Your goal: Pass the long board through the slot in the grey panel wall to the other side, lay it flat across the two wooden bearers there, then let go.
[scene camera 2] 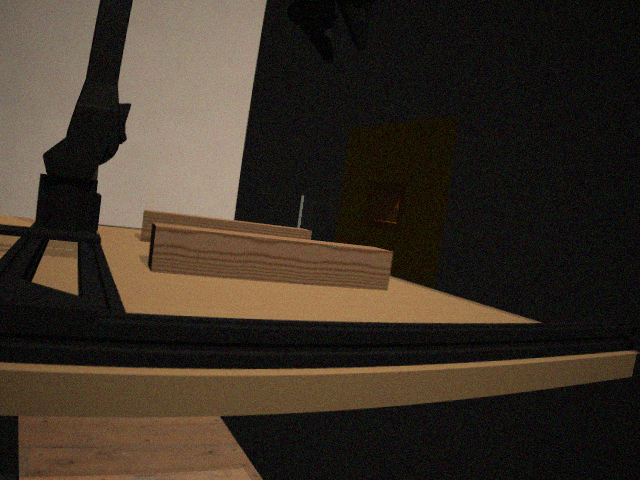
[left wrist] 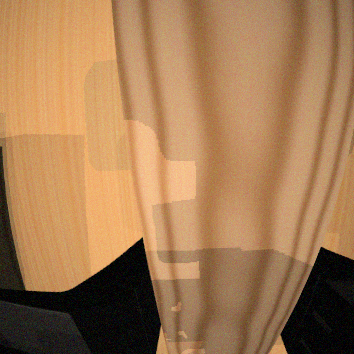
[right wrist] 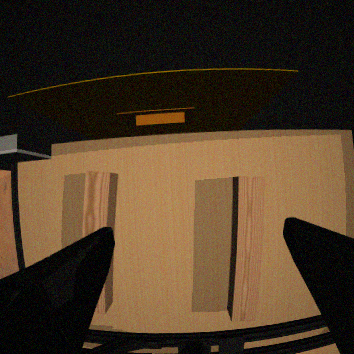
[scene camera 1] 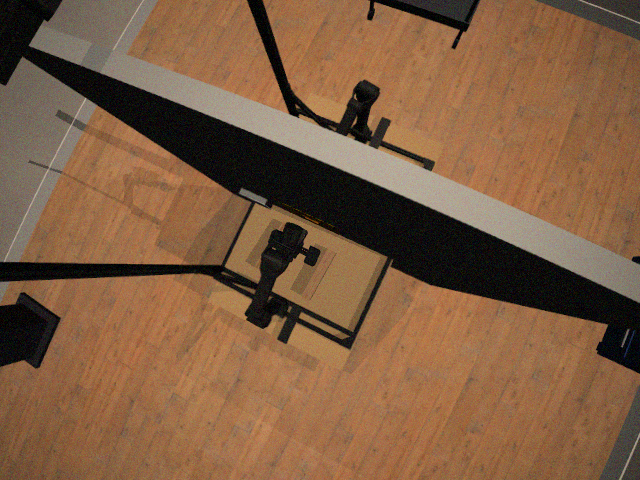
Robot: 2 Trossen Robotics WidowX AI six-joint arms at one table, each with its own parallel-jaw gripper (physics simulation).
Labels:
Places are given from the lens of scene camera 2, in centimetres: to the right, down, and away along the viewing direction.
grey panel wall point(scene camera 2: 509, 130): 21, -12, 55

